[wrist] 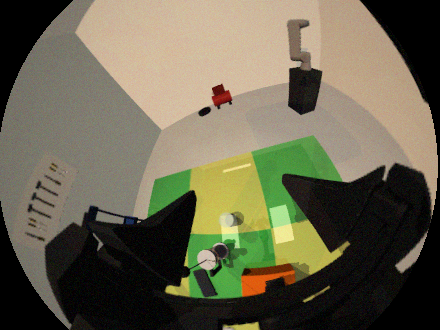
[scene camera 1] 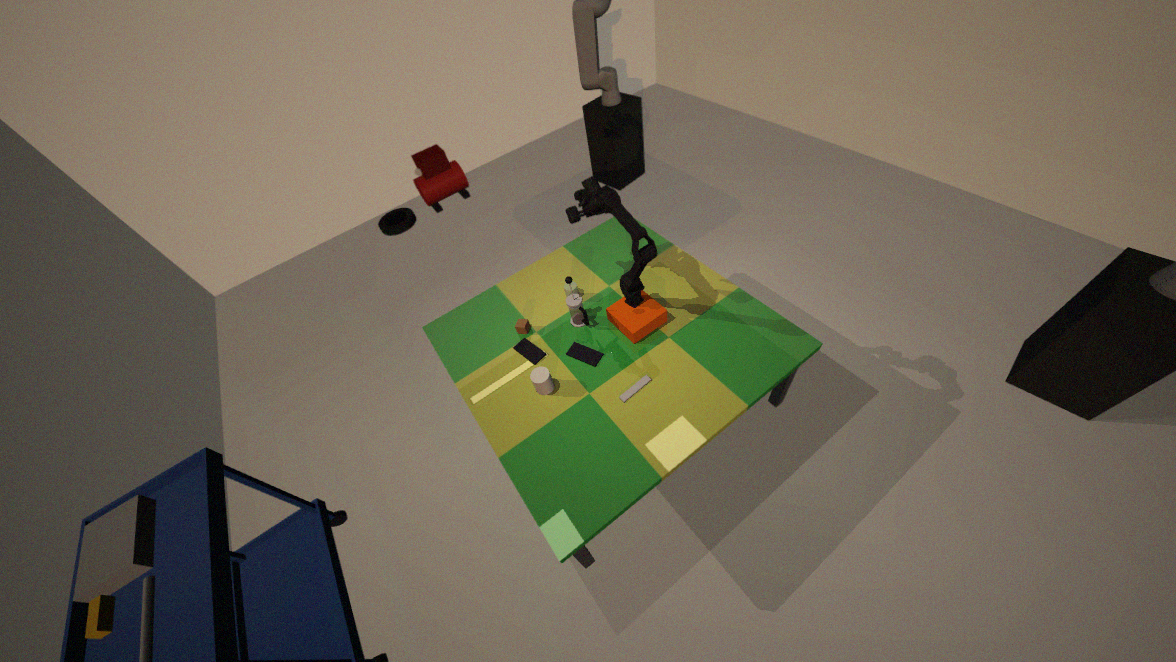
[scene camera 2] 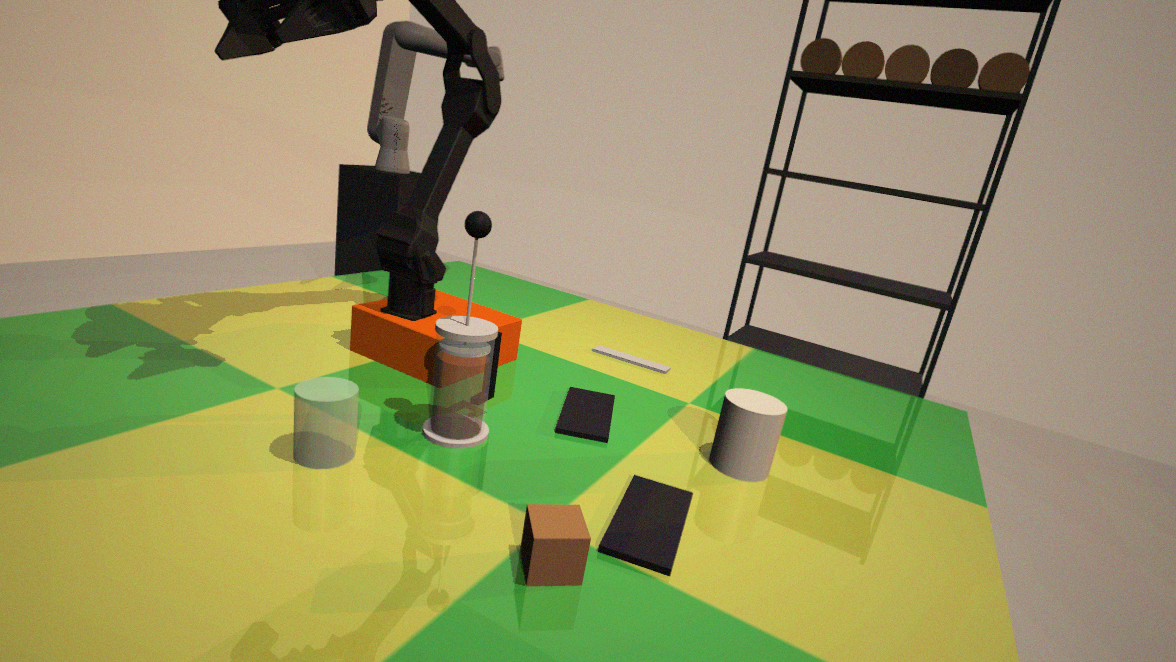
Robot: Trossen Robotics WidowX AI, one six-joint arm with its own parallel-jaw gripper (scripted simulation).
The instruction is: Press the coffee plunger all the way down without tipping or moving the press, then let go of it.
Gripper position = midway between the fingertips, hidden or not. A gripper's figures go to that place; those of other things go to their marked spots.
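Scene:
There's a coffee press (scene camera 2: 466, 356) that's 0.71 m from the lens, and my gripper (scene camera 2: 247, 47) is 0.73 m from the lens.

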